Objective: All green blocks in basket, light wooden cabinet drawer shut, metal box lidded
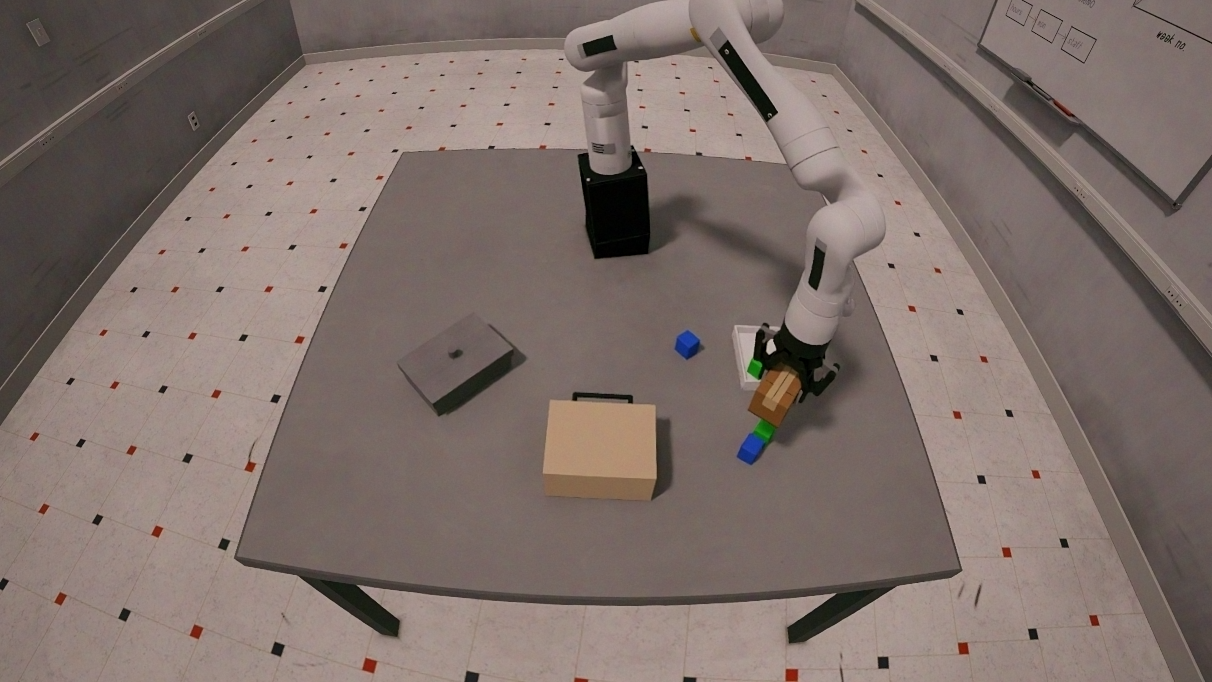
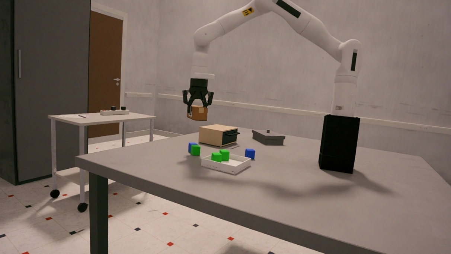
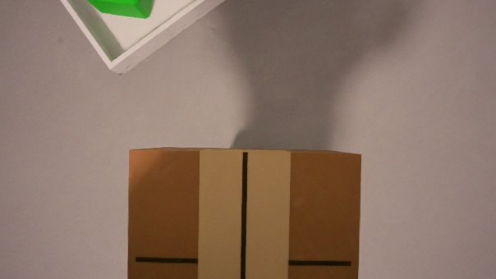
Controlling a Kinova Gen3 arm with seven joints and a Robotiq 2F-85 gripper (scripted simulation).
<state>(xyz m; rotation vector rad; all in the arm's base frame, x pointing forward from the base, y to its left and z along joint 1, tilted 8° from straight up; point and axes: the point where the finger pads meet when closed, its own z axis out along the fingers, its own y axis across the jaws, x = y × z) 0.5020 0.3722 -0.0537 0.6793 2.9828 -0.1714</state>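
Right now the brown cardboard box is right at my hand. Round my hand: light wooden cabinet: 80 mm ahead, 270 mm to the right, 150 mm below; then white basket: 210 mm behind, 20 mm to the left, 180 mm below; then drawer: 70 mm ahead, 270 mm to the right, 150 mm below.
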